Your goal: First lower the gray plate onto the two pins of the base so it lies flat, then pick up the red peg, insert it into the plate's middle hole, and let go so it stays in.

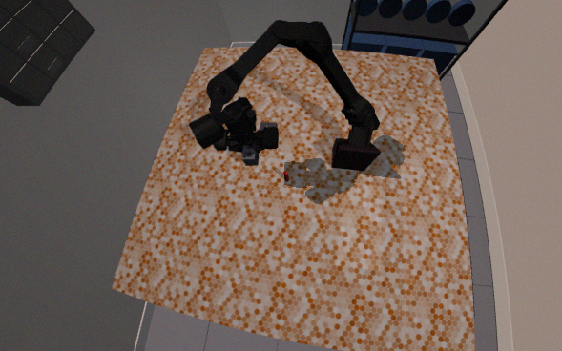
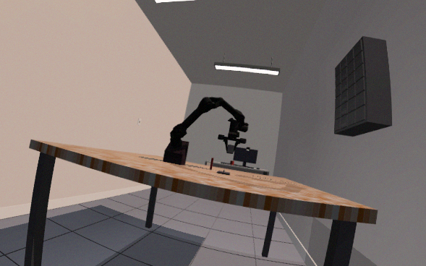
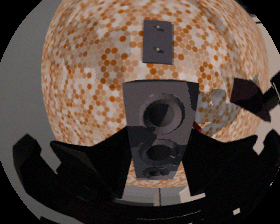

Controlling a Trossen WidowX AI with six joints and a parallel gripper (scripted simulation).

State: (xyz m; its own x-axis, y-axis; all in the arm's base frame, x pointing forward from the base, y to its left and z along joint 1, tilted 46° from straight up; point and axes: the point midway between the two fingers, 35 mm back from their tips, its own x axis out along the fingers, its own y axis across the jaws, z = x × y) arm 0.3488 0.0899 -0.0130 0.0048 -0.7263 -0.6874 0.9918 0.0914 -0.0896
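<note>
Right now the base is 150 mm to the right of my gripper tip and 130 mm below it. From my gripper tip the other things lie so: gray plate (30 mm above); red peg (110 mm behind, 100 mm below, 40 mm to the left).
</note>
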